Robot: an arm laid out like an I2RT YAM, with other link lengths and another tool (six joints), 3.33 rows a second.
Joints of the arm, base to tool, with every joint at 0 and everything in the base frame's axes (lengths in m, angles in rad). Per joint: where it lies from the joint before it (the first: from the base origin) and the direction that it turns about. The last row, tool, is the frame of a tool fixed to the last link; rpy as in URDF.
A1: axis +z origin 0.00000 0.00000 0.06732
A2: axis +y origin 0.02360 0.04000 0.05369
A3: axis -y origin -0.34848 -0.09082 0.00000
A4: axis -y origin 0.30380 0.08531 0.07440
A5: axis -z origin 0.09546 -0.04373 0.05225
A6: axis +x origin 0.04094 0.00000 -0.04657
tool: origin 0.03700 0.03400 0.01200 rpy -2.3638 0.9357 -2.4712
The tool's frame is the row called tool.
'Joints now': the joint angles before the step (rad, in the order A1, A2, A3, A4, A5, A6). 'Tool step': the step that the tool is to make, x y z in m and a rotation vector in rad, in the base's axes. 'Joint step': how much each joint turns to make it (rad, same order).
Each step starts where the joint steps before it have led.
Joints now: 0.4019 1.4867 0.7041 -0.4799 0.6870 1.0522
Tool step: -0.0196 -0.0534 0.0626 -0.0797 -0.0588 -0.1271
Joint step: -0.1150 -0.1901 0.0446 -0.1889 0.0936 -0.0260
